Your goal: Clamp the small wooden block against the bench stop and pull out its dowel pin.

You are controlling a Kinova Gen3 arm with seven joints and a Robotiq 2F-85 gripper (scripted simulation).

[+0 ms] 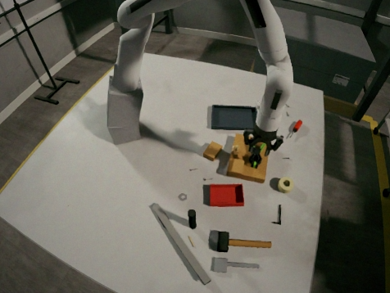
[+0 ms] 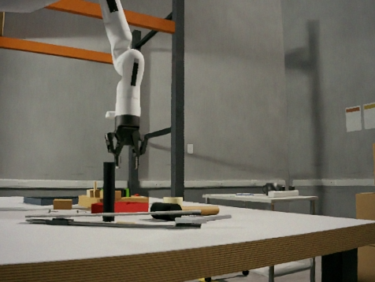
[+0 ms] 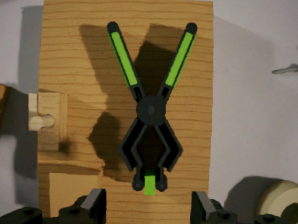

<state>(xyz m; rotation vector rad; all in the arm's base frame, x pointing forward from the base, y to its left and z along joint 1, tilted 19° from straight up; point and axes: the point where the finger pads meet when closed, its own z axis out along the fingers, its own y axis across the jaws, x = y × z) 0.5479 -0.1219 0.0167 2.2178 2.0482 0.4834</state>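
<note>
My hand is 20 mm past the wooden bench board, 50 mm to the right of it and 110 mm above it. Round my hand: pale wooden block 80 mm behind, 50 mm to the left, 90 mm below; then red tray 90 mm behind, 130 mm to the right, 130 mm below; then dowel pin 80 mm behind, 50 mm to the left, 80 mm below.
</note>
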